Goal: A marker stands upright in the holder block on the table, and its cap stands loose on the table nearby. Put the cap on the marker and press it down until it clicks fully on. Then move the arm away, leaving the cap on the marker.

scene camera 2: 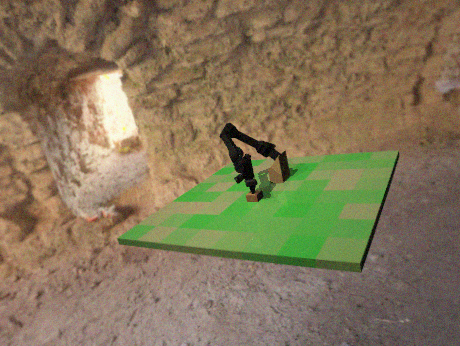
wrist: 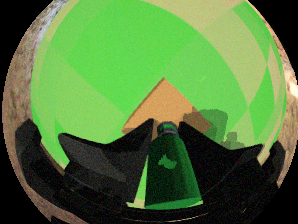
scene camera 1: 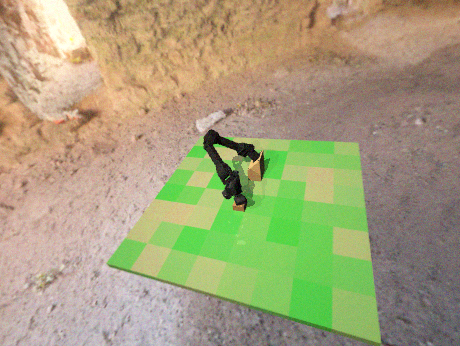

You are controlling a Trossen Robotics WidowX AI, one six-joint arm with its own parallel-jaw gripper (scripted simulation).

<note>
The pictures show: my gripper and a green cap.
</note>
